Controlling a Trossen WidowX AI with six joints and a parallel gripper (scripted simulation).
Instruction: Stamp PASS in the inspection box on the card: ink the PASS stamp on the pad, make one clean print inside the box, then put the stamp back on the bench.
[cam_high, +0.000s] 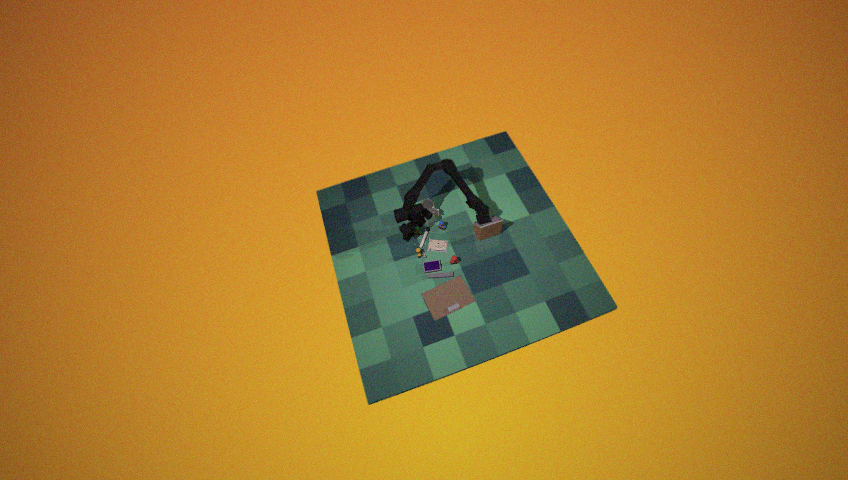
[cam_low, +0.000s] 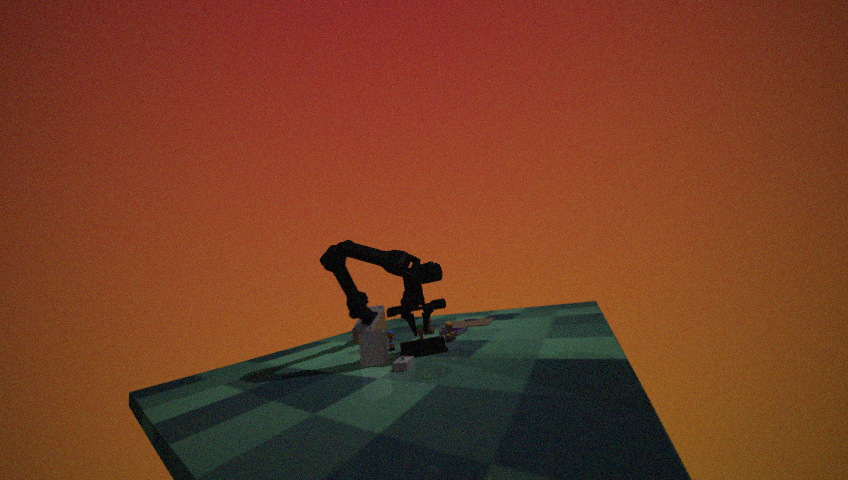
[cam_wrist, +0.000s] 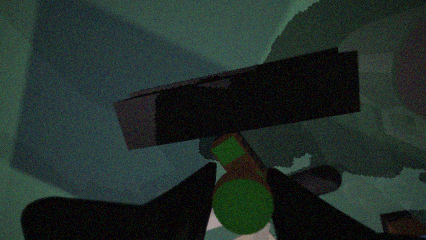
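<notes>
Now: the dark block 30 mm below my gripper tip, 30 mm ahead of it and 20 mm to the right of it. Also, from my gripper tip: green-knobbed stamp: 10 mm below; orange-knobbed stamp: 130 mm to the left, 30 mm below, 20 mm ahead; white marker: 40 mm below, 40 mm behind, 20 mm to the left.
</notes>
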